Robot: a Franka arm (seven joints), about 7 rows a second.
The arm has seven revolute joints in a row. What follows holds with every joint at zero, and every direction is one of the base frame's.
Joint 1 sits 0.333 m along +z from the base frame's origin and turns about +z.
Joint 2 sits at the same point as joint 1 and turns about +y.
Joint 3 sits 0.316 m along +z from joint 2 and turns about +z.
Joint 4 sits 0.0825 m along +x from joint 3 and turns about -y.
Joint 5 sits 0.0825 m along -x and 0.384 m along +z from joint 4 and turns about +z.
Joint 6 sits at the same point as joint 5 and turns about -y.
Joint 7 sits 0.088 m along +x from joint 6 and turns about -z.
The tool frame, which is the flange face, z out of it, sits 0.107 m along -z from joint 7; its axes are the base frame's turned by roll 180, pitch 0 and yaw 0 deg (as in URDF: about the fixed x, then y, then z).
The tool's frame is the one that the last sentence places.
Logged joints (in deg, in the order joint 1, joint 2, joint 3, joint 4, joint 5, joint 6, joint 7), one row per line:
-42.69 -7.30 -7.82 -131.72 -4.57 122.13 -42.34
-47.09 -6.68 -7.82 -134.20 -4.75 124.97 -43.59
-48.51 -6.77 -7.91 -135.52 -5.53 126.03 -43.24
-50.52 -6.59 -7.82 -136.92 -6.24 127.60 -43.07
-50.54 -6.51 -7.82 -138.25 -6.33 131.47 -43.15
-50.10 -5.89 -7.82 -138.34 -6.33 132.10 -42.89
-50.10 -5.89 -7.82 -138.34 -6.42 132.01 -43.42
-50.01 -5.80 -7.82 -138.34 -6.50 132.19 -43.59
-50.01 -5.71 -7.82 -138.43 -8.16 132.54 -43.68
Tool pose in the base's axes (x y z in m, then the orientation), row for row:
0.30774 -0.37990 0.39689 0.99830 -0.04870 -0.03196 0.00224
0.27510 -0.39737 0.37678 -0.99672 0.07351 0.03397 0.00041
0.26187 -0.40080 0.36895 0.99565 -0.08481 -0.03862 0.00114
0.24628 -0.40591 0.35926 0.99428 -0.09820 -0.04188 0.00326
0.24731 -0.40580 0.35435 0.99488 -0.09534 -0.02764 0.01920
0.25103 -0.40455 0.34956 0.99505 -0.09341 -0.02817 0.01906
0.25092 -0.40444 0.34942 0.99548 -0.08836 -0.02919 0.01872
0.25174 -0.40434 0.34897 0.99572 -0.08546 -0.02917 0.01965
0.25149 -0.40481 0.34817 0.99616 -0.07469 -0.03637 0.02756
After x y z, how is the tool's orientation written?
As a quaternion, x y z w.
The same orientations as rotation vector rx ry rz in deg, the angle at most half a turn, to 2 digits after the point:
179.44 -8.75 -5.74
-179.36 13.23 6.11
179.09 -15.25 -6.95
178.60 -17.64 -7.52
176.92 -16.95 -4.92
176.97 -16.61 -5.01
177.08 -15.72 -5.19
177.02 -15.19 -5.19
176.23 -13.21 -6.43

